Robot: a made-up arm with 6 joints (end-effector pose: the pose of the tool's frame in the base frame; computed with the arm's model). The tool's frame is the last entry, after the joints.
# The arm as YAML. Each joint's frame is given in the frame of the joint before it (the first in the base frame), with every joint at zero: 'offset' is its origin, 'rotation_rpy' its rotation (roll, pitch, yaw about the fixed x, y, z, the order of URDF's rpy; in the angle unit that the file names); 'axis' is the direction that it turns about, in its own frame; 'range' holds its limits. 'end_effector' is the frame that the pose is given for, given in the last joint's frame.
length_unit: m
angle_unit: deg
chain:
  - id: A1
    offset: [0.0, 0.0, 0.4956]
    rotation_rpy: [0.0, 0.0, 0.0]
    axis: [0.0, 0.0, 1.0]
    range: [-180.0, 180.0]
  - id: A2
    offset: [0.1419, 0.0, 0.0]
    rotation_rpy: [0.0, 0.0, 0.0]
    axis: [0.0, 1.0, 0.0]
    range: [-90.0, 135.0]
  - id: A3
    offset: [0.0, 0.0, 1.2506]
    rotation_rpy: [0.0, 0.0, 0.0]
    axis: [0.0, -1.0, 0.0]
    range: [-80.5, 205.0]
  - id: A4
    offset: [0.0, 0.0, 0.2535]
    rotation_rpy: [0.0, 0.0, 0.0]
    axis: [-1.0, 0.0, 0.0]
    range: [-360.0, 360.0]
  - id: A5
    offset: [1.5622, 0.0, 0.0]
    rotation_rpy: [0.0, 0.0, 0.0]
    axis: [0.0, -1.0, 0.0]
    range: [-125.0, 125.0]
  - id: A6
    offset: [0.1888, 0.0, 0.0]
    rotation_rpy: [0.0, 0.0, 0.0]
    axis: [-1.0, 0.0, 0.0]
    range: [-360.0, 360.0]
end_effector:
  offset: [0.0, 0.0, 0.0]
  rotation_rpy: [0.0, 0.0, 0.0]
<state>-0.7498 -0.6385 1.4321 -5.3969 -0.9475 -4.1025</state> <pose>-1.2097 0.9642 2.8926 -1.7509 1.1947 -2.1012</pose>
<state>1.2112 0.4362 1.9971 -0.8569 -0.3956 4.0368</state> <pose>0.1180 0.4702 3.3675 -1.6172 -1.4323 -1.5344</pose>
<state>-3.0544 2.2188 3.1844 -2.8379 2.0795 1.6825</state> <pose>-1.8935 -0.1160 1.0046 -0.7791 1.3473 1.6193</pose>
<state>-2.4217 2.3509 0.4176 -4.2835 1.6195 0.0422</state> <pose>-0.3710 -0.5534 -1.8982 0.2417 -0.2564 -0.4299</pose>
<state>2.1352 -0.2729 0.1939 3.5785 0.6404 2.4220</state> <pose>-0.6374 1.0960 2.6062 0.1110 0.3903 1.8357</pose>
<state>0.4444 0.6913 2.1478 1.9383 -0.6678 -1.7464</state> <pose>0.8059 0.2629 3.1921 0.6511 -1.4366 -0.3280</pose>
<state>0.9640 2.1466 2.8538 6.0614 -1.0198 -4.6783</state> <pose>1.3343 1.9842 0.9672 -1.4144 -0.6155 1.1507</pose>
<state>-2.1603 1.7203 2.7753 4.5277 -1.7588 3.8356</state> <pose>-0.8945 -1.6653 1.7794 2.9261 -0.4875 -0.1542</pose>
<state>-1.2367 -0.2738 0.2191 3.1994 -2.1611 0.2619</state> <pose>0.3015 -0.8410 2.7504 0.3053 -0.5171 1.7534</pose>
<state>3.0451 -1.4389 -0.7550 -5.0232 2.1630 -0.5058</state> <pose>0.1440 -0.1638 1.8141 -1.5351 0.9935 -0.5900</pose>
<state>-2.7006 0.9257 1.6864 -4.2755 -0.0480 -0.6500</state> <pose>-2.0219 -0.9453 2.6410 1.1960 -1.4816 2.2680</pose>
